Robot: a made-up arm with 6 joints.
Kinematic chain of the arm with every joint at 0, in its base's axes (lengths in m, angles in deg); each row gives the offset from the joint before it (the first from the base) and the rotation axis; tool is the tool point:
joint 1: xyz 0 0 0.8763 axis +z
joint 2: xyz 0.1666 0 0 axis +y
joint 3: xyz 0 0 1.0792 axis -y
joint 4: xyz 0 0 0.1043 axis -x
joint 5: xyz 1.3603 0 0 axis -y
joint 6: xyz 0.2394 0 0 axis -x
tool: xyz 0 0 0
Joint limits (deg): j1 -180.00..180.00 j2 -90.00..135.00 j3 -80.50..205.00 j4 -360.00..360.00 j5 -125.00..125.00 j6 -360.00..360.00
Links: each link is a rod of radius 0.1 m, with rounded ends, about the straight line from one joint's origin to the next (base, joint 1, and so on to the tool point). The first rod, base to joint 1, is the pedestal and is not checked.
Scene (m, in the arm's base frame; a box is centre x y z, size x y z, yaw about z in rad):
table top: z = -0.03
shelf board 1: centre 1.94 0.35 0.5 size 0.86 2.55 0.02 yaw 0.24
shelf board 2: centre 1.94 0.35 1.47 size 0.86 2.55 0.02 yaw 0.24
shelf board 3: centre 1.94 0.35 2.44 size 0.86 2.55 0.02 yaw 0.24
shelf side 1: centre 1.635 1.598 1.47 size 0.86 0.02 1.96 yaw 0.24
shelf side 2: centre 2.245 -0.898 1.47 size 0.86 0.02 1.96 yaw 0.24
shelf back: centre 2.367 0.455 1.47 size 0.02 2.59 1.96 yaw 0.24
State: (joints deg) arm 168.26 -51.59 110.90 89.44 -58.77 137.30
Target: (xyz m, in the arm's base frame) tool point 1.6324 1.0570 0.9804
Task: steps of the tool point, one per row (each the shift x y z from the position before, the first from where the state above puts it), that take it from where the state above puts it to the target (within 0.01 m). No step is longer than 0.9 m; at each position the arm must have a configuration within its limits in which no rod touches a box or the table.
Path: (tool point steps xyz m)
1: -0.3151 -0.1405 0.0549
2: -0.4074 -0.0361 -0.0551
3: -0.3328 -0.1813 0.7612
4: -0.5373 0.2514 0.5376
5: -0.3899 0.6342 0.1512
6: -0.0152 0.7209 -0.2798
7: 0.3224 0.4389 -0.6230
8: 0.3887 -0.0605 -0.7746
9: 0.1276 -0.5014 -0.6878
10: 0.3260 0.1207 0.0200
11: 0.3427 0.0428 -0.0200

